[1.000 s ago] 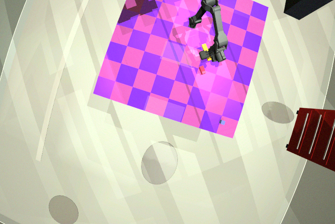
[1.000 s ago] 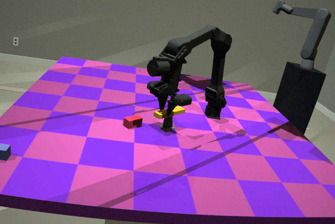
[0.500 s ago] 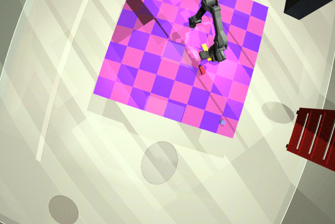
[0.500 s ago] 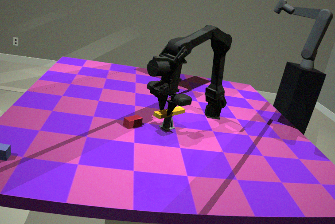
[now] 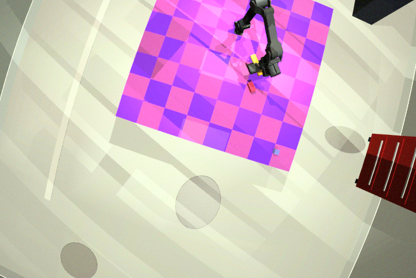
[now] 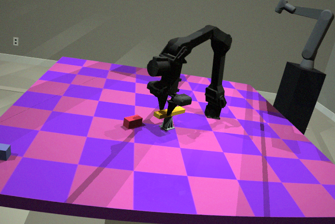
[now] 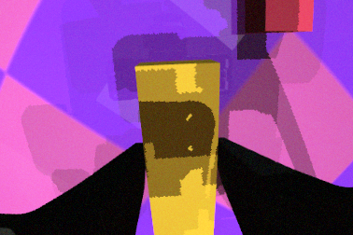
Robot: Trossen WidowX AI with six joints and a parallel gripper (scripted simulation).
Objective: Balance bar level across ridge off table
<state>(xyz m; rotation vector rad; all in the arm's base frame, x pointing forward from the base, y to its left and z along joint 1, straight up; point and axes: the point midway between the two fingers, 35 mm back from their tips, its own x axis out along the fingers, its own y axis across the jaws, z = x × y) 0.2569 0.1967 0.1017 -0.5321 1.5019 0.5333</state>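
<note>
Now: gripper tip 20 mm to the left of the yellow bar and 20 mm past it. Round my gripper tip: red block 110 mm ahead, 50 mm below; blue cube 480 mm ahead, 300 mm to the left, 50 mm below.
</note>
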